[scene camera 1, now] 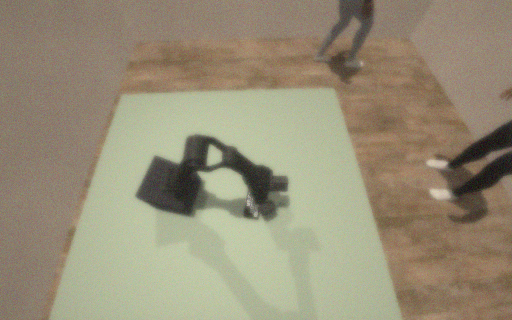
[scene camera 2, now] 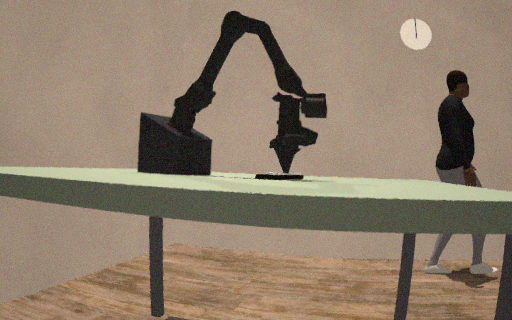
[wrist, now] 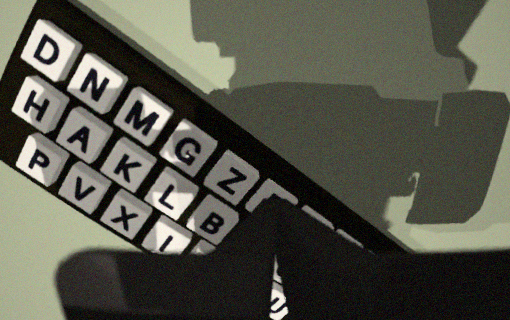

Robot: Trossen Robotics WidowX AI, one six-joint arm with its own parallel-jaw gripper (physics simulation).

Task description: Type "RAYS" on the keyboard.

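Places are measured from the arm's base along level axes (x right, y ahead, z up), in metres.
Pixels of known places: gripper, fingertip midpoint: (scene camera 1: 257, 198) (scene camera 2: 285, 173) (wrist: 273, 210); arm's base, link origin: (scene camera 1: 171, 185) (scene camera 2: 178, 127).
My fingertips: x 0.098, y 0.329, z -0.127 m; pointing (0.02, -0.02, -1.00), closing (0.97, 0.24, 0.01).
For each thing: its top centre in the pictures, then the offset to it from my fingertips.
- black keyboard, top centre: (wrist: 222, 229) (scene camera 2: 281, 172) (scene camera 1: 254, 195) dx -0.017, dy -0.012, dz +0.002 m
- Z key, top centre: (wrist: 231, 180) dx -0.018, dy +0.009, dz +0.002 m
The black keyboard (scene camera 1: 251, 206) (scene camera 2: 280, 176) (wrist: 192, 106) lies flat on the table, slanted in the wrist view. There the A key (wrist: 80, 139) is in plain sight at the left, in the middle row. Right of the Z key (wrist: 232, 180), a key (wrist: 274, 192) shows its upper part, its letter hidden. Further right, two keys show their top edges, letters hidden. The R, Y and S letters cannot be read. My gripper (scene camera 2: 286, 171) (wrist: 273, 210) is shut and empty, pointing down, its tips at or just above the keys right of B. Contact cannot be told.
The arm's dark base block (scene camera 1: 167, 185) (scene camera 2: 175, 145) stands on the green table (scene camera 1: 165, 285) (scene camera 2: 75, 190), left of the keyboard. The arm arches over from it. People stand on the wooden floor beyond the table. A round clock (scene camera 2: 416, 34) hangs on the wall.
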